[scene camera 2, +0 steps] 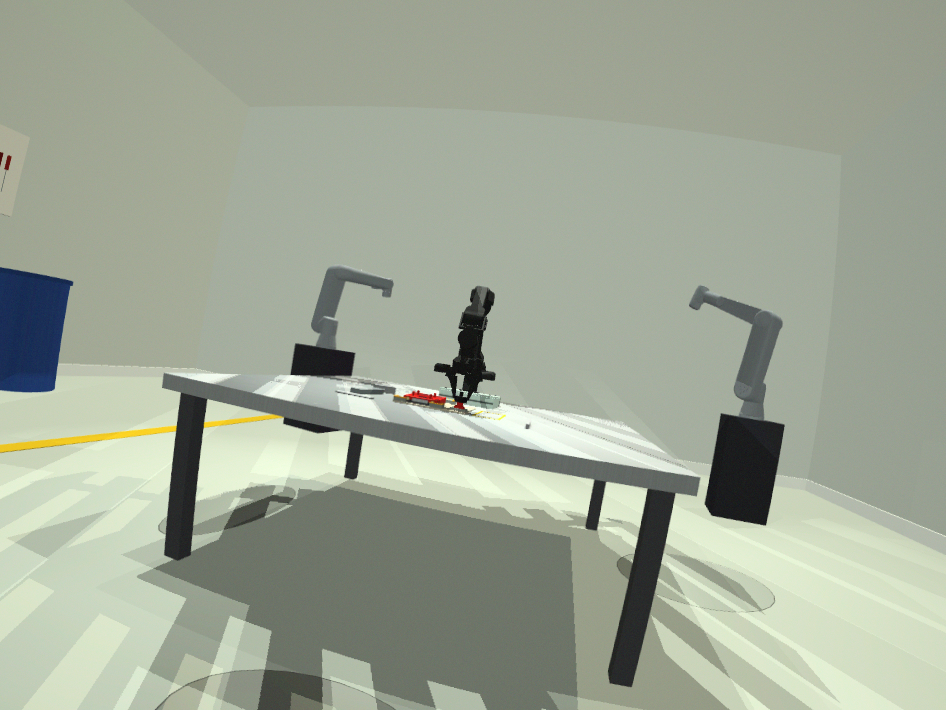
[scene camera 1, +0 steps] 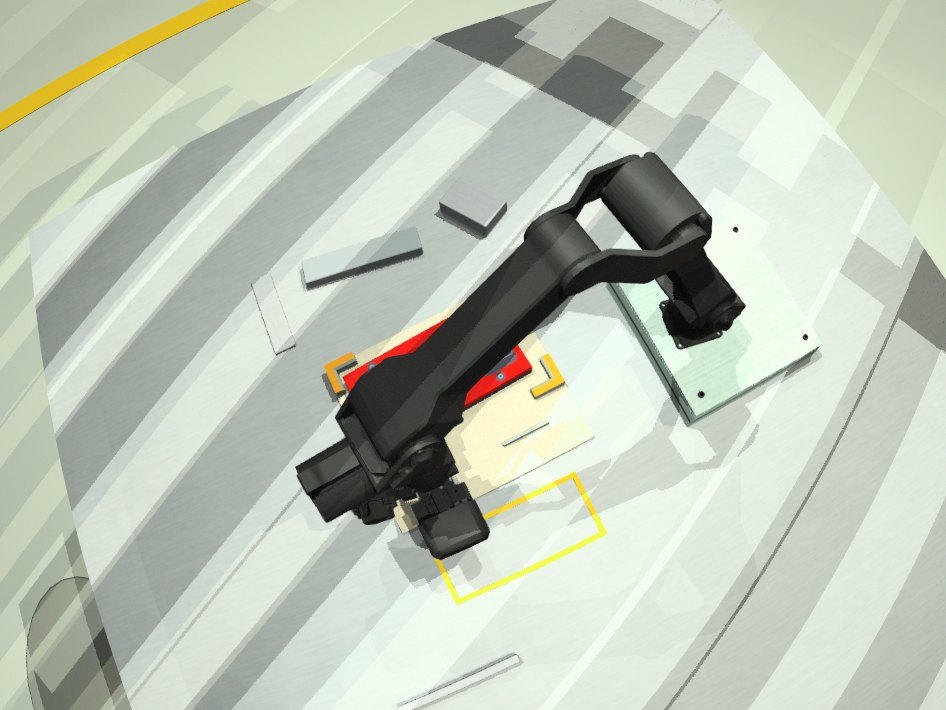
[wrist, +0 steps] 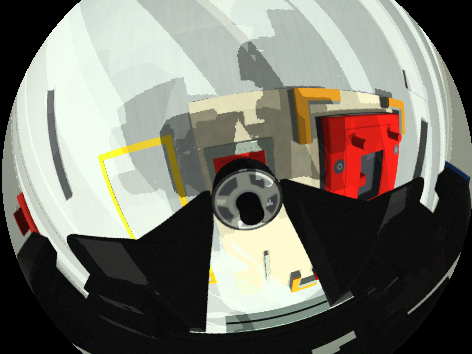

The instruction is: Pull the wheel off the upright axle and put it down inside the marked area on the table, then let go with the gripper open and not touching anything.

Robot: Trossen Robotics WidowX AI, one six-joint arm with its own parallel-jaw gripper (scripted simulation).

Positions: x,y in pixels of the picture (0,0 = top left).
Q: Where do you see a red fixture plate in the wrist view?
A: At 358,152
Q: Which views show my gripper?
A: Scene camera 2, scene camera 1 and the wrist view: all of them.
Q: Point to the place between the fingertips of my gripper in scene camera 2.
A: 460,399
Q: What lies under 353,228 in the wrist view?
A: My gripper.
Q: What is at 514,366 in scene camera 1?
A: A red fixture plate.
